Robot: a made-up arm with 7 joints.
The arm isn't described. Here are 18 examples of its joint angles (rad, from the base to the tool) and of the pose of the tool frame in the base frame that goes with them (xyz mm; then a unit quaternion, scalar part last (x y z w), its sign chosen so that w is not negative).
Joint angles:
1: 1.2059 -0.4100 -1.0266 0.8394 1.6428 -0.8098 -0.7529
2: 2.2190 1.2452 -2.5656 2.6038 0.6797 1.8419 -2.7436
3: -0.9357 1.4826 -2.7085 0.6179 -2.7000 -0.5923 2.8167
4: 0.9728 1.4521 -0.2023 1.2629 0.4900 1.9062 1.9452
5: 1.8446 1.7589 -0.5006 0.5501 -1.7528 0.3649 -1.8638
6: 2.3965 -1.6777 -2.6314 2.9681 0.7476 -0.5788 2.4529
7: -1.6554 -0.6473 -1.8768 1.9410 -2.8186 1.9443 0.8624
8: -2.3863 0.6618 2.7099 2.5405 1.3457 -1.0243 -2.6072
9: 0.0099 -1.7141 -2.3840 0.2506 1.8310 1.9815 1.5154
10: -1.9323 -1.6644 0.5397 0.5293 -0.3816 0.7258 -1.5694
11: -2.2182 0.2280 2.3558 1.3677 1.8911 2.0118 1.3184
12: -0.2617 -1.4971 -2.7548 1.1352 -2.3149 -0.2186 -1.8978
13: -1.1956 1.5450 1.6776 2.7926 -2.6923 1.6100 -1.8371
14: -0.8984 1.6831 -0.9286 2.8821 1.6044 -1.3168 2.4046
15: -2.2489 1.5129 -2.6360 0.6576 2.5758 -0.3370 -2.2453
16: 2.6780 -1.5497 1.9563 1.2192 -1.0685 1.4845 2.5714
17: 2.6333 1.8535 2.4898 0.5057 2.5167 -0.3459 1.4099
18: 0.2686 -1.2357 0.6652 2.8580 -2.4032 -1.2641 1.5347
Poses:
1: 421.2 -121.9 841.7 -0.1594 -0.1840 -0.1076 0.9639
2: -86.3 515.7 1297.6 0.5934 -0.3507 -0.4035 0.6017
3: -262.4 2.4 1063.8 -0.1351 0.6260 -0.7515 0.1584
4: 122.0 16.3 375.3 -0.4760 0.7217 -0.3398 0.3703
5: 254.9 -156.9 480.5 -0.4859 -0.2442 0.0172 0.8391
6: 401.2 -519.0 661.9 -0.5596 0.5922 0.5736 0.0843
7: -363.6 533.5 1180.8 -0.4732 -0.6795 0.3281 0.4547
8: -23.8 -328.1 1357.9 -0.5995 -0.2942 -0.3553 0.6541
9: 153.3 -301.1 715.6 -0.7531 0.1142 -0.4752 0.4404
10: 58.9 -183.0 1214.2 -0.2714 0.8227 0.3391 0.3668
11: 423.2 160.2 1167.3 0.7552 0.3782 0.3365 0.4165
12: -174.7 -260.2 365.8 -0.4867 0.2827 0.6968 0.4447
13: 299.3 -674.2 811.6 -0.0131 0.5716 0.7528 0.3262
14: 148.5 -567.3 828.4 0.1457 -0.9434 -0.2978 0.0121
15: 0.3 207.2 1142.9 -0.2436 -0.7151 0.4755 0.4508
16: -162.7 -535.4 731.8 -0.7526 0.4810 -0.4471 0.0479
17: -6.5 -238.7 1042.0 -0.8775 0.2314 0.2734 0.3190
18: -513.8 20.8 1083.6 0.6813 0.5646 -0.0495 0.4633
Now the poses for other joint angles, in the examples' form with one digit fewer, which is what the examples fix.
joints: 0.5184 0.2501 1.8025 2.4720 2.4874 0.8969 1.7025
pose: -107 307 1524 -0.318 -0.896 -0.209 0.231
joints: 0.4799 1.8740 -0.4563 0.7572 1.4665 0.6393 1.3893
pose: -92 -346 474 -0.248 0.377 -0.753 0.480
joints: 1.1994 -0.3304 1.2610 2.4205 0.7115 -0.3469 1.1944
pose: -212 36 1521 0.924 0.000 0.377 0.062
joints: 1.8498 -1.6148 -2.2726 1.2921 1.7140 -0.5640 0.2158
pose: 312 -35 360 0.374 0.233 -0.725 0.529
